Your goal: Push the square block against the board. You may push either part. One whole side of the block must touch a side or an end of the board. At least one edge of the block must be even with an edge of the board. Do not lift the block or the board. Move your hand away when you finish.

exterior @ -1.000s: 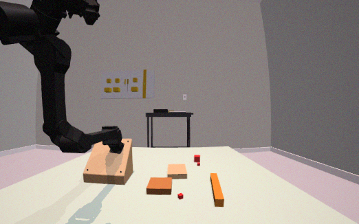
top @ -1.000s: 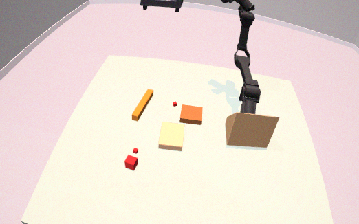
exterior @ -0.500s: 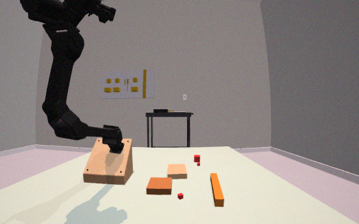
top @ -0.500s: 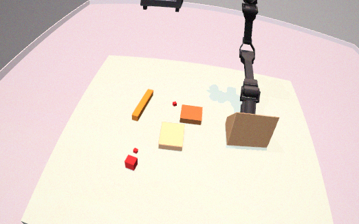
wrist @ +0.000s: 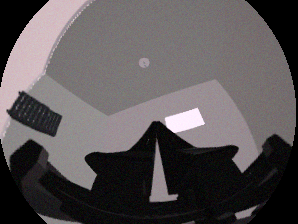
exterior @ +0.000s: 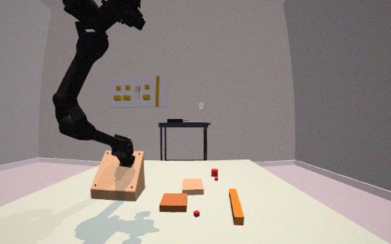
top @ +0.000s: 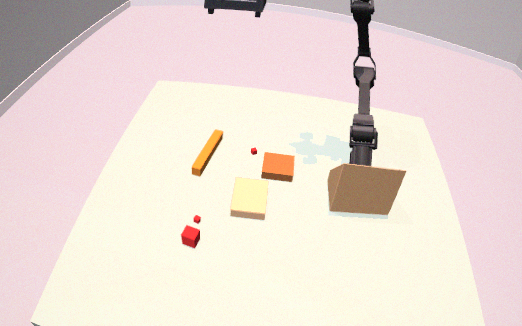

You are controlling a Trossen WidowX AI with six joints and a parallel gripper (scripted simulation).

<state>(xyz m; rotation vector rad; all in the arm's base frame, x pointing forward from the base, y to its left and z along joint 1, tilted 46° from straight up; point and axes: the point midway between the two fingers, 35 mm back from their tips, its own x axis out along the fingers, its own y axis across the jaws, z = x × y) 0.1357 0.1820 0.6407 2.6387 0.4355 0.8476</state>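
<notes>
My gripper tip is 10 cm short of the cream board, 39 cm to the right of it and 72 cm above it. Also, from my gripper tip: square block 3 cm ahead, 23 cm to the left, 72 cm below.
</notes>
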